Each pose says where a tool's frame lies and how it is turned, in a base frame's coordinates. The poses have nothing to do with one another.
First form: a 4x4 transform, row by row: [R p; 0 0 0 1], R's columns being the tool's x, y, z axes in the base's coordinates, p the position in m. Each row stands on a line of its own.
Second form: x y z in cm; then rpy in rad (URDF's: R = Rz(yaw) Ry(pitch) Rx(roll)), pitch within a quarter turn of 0, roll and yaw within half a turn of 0. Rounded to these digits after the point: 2 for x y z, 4 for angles.
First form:
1:
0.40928 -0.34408 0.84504 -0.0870
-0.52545 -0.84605 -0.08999 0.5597
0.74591 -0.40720 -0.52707 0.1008
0 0 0 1
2:
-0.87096 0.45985 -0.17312 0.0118
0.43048 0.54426 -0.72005 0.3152
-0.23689 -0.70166 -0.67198 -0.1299
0 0 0 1
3:
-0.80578 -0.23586 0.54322 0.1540
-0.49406 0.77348 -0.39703 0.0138
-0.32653 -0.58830 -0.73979 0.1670
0 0 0 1
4:
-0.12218 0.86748 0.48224 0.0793
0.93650 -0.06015 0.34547 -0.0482
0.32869 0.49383 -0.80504 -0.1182
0 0 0 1
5:
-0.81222 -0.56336 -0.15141 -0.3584
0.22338 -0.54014 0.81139 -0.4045
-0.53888 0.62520 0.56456 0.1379
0 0 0 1
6:
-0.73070 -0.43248 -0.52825 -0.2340
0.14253 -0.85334 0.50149 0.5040
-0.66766 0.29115 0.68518 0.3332
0 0 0 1
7:
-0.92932 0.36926 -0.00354 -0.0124
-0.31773 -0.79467 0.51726 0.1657
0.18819 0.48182 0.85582 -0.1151
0 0 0 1
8:
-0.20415 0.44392 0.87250 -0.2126
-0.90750 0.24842 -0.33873 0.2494
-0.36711 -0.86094 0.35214 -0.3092
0 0 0 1
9:
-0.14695 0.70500 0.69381 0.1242
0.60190 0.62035 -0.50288 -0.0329
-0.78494 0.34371 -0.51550 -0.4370
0 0 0 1
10:
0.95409 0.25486 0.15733 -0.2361
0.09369 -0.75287 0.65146 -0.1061
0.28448 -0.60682 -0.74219 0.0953
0 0 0 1
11:
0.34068 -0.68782 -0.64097 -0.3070
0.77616 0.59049 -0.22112 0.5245
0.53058 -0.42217 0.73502 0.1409
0 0 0 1
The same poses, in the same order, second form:
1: -8.70 55.97 10.08 -2.4838 -0.8419 -0.9090
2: 1.18 31.52 -12.99 -2.3346 0.2392 2.6825
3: 15.40 1.38 16.70 -2.4698 0.3326 -2.5916
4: 7.93 -4.82 -11.82 2.5914 -0.3349 1.7005
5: -35.84 -40.45 13.79 0.8363 0.5691 2.8732
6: -23.40 50.40 33.32 0.4018 0.7311 2.9490
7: -1.24 16.57 -11.51 0.5128 -0.1893 -2.8122
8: -21.26 24.94 -30.92 -1.1825 0.3759 -1.7921
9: 12.42 -3.29 -43.70 2.5535 0.9026 1.8103
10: -23.61 -10.61 9.53 -2.4562 -0.2885 0.0979
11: -30.70 52.45 14.09 -0.5214 -0.5593 1.1572
